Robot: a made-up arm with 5 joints. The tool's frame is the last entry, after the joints.
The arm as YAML. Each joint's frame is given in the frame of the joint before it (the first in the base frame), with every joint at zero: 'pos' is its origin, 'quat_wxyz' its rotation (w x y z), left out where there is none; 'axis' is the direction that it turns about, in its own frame. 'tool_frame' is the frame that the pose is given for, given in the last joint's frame.
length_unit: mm
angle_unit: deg
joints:
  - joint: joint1
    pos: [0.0, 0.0, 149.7]
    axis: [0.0, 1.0, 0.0]
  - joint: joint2
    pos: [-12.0, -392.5, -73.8]
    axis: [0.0, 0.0, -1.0]
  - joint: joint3
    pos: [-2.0, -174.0, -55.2]
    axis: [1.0, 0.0, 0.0]
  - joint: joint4
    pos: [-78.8, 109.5, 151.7]
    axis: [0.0, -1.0, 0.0]
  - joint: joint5
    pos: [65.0, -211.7, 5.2]
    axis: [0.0, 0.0, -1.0]
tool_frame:
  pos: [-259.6, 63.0, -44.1]
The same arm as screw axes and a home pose.
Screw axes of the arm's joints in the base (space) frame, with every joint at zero. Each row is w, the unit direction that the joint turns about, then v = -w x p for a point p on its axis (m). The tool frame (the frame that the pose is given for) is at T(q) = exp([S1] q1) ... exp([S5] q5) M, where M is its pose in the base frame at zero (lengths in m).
S1 = (0, 1, 0, -0.1497, 0, 0)
S2 = (0, 0, -1, 0.3925, -0.012, 0)
S3 = (1, 0, 0, 0, 0.0207, 0.5665)
S4 = (0, -1, 0, 0.1724, 0, 0.0928)
S5 = (0, 0, -1, 0.6687, -0.0278, 0)
M: xyz -0.2874 -0.6057 0.1335 (m) rpy 0 0 0 (deg, as in URDF)

